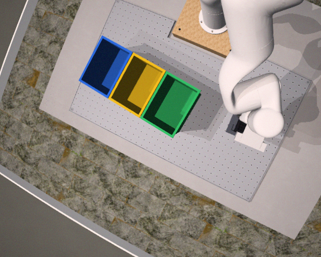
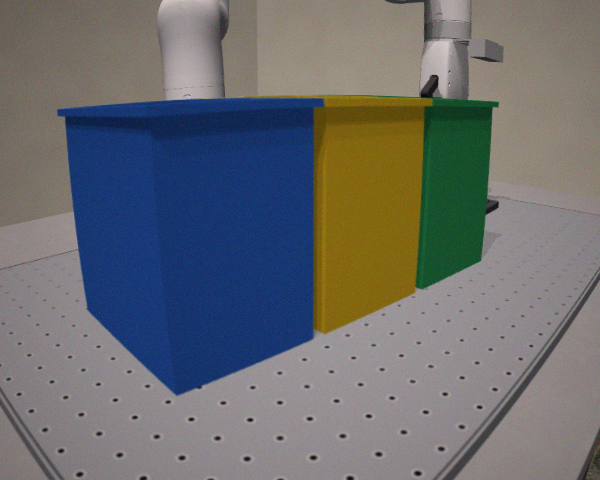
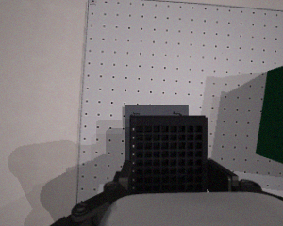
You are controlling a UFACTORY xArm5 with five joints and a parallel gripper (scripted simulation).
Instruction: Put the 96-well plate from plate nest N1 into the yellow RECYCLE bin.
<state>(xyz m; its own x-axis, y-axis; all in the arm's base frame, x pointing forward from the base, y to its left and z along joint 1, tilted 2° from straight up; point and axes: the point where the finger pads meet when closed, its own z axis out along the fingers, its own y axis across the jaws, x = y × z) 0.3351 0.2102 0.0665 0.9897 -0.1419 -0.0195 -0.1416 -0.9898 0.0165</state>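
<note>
Now: the grey plate nest 11 cm below my hand. The rest, counted from my hand: 96-well plate: 1 cm below; green bin: 28 cm to the right, 3 cm below, 2 cm ahead; yellow bin: 41 cm to the right, 3 cm below, 2 cm behind.
</note>
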